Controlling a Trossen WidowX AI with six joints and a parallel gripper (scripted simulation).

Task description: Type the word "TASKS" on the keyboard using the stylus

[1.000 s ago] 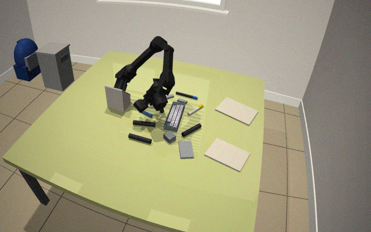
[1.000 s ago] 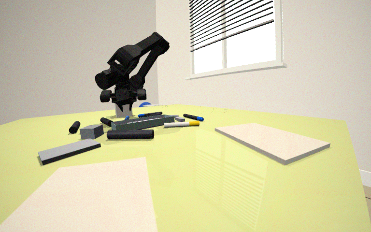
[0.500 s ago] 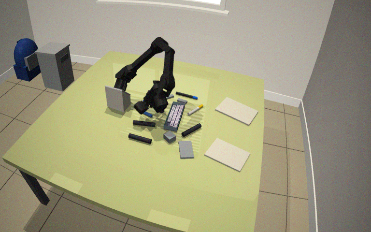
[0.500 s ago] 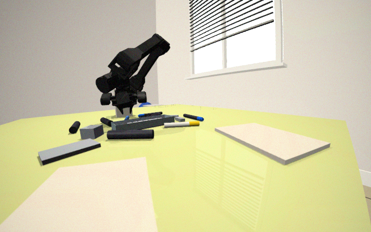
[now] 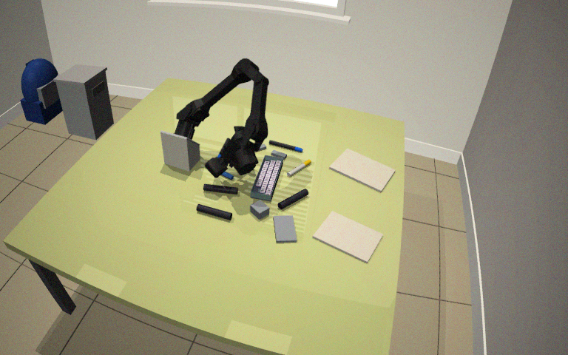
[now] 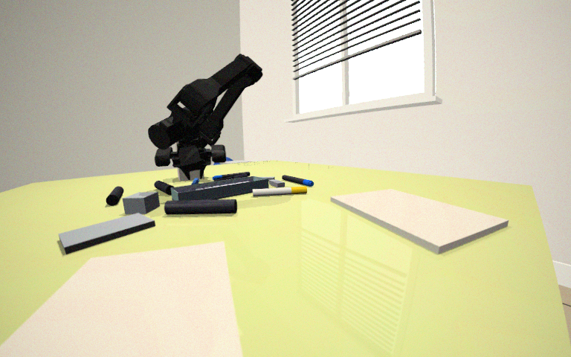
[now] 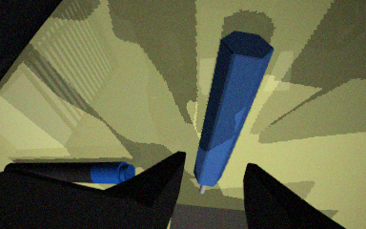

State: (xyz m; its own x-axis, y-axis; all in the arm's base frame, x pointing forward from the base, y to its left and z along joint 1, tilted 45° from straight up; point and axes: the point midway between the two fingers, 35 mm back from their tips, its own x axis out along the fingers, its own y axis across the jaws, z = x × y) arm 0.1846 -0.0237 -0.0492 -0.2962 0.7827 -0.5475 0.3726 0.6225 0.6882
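My gripper tip is 20 mm past the blue stylus, 10 mm to the right of it and 10 mm above it. Also, from my gripper tip: grey slab (280 mm ahead, 220 mm to the right, 10 mm below); then yellow marker (290 mm ahead, 110 mm to the left, 10 mm below); then grey cube (190 mm ahead, 160 mm to the right).
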